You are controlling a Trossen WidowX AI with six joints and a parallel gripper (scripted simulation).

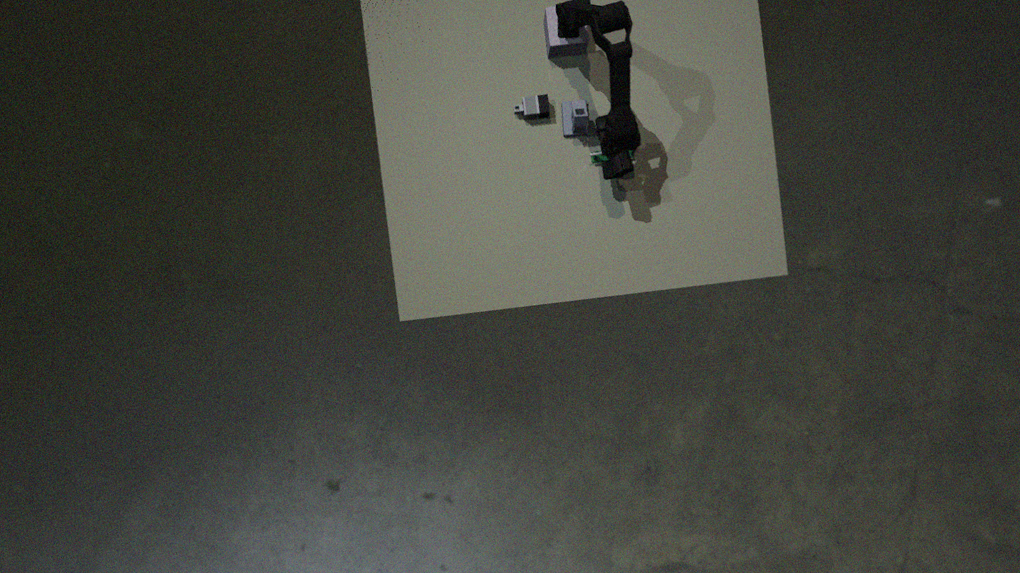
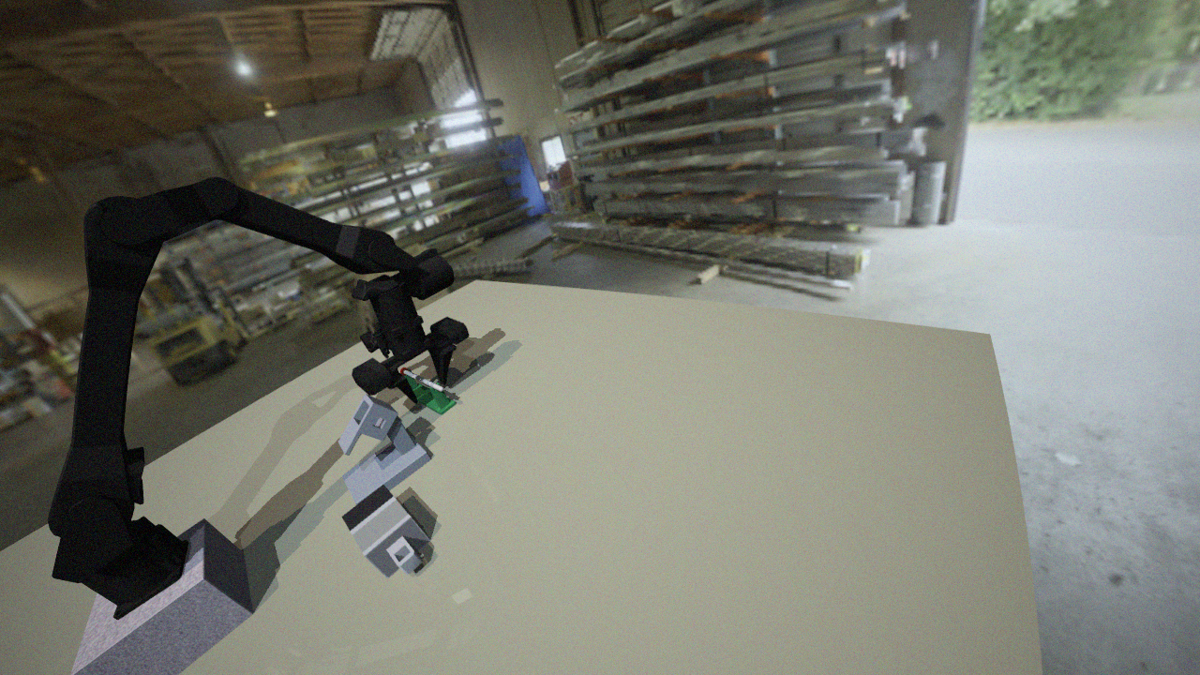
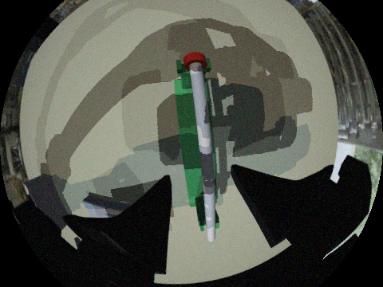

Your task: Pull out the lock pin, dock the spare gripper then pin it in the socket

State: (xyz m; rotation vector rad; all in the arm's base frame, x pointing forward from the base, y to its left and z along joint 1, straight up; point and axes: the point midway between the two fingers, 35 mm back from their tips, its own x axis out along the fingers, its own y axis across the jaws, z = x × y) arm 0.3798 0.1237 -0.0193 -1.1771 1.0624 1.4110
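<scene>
My gripper tip is 2 cm to the right of the green cradle. Also, from my gripper tip: mount (11 cm behind, 10 cm to the right, 3 cm above); dark grey spare gripper (24 cm to the right, 15 cm behind).
</scene>
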